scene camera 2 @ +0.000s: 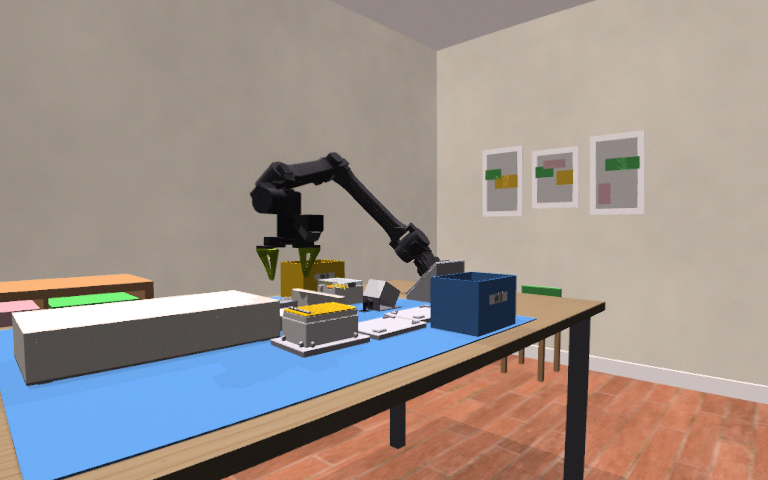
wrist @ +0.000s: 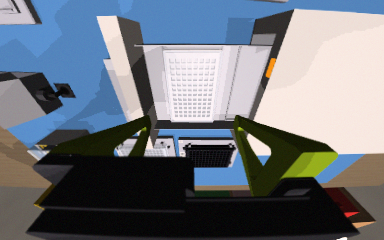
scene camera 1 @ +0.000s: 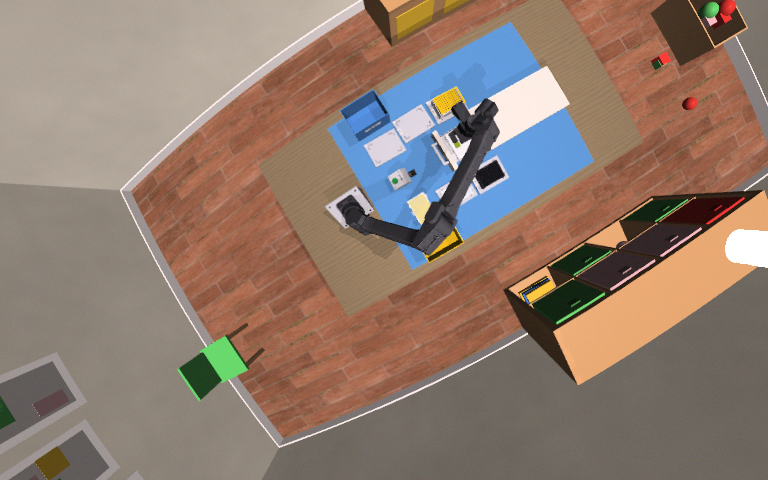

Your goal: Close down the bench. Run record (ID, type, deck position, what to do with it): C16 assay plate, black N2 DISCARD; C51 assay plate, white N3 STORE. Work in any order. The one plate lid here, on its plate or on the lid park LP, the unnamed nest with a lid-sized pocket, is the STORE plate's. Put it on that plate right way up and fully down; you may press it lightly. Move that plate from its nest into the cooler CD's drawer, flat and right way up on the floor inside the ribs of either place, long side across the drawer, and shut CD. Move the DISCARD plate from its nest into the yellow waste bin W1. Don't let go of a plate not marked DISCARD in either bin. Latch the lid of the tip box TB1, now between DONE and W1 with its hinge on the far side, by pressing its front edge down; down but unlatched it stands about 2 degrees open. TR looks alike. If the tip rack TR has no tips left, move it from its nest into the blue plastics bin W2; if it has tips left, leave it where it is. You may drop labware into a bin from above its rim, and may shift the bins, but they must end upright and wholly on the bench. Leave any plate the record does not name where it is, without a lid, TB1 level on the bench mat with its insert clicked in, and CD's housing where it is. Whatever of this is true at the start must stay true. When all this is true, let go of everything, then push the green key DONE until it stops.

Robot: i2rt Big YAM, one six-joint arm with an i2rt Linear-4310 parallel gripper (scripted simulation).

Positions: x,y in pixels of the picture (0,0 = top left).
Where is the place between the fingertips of the gripper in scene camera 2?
At 289,278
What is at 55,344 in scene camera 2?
A cooler CD.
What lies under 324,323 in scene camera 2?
A tip rack TR.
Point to a blue bin W2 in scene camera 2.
At 472,303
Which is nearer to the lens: the tip box TB1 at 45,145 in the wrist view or the black plate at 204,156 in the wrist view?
The black plate.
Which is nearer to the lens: the plate lid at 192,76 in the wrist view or the black plate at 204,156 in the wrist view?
The plate lid.
